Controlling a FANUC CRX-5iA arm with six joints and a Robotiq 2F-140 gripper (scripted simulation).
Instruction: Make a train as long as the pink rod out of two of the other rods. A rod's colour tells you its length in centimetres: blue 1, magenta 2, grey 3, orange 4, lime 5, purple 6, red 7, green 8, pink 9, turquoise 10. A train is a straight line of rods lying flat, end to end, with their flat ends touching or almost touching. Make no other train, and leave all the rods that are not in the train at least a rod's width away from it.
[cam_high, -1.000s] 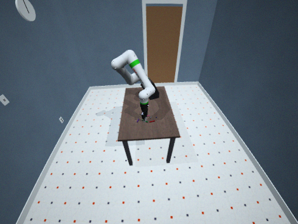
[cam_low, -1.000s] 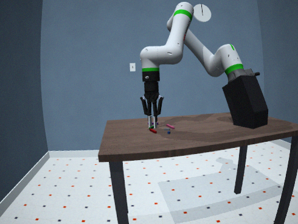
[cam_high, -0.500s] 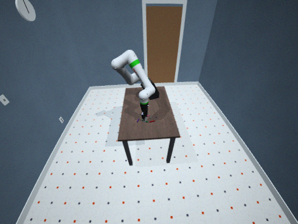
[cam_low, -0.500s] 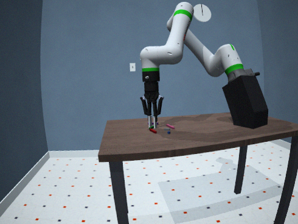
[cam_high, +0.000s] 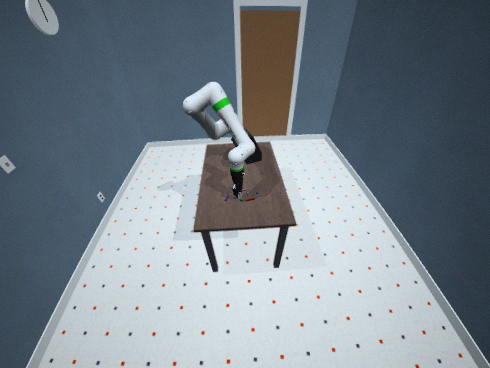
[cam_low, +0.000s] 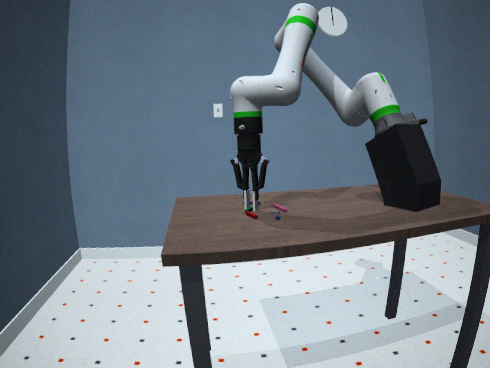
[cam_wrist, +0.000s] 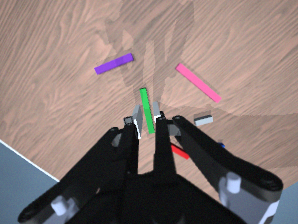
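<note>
My gripper is now 30 mm above the green rod. From my hand the other things lie so: red rod: 90 mm to the left, 30 mm below, 10 mm ahead; then purple rod: 90 mm to the right, 30 mm below, 10 mm behind; then pink rod: 90 mm behind, 30 mm below, 20 mm to the left.
</note>
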